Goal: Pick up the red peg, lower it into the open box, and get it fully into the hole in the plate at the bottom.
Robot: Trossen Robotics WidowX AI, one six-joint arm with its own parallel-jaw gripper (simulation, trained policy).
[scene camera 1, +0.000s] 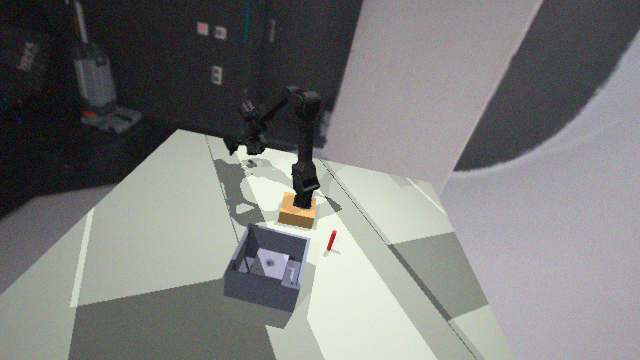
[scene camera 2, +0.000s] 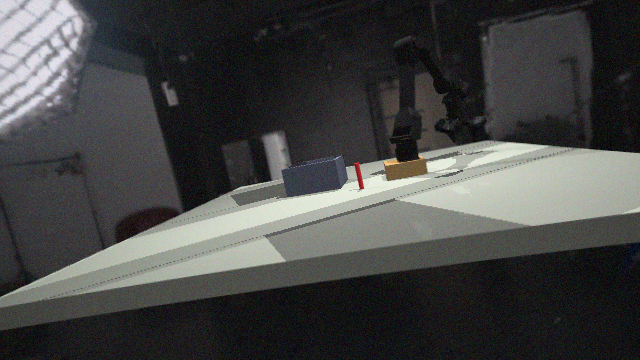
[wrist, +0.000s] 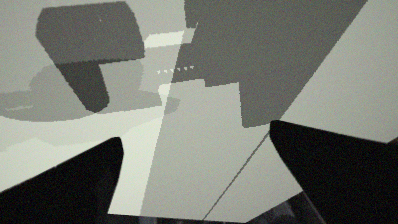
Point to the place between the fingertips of the gripper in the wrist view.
198,136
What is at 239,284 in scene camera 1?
A blue-grey box.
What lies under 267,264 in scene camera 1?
A pale plate.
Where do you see a blue-grey box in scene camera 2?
325,174
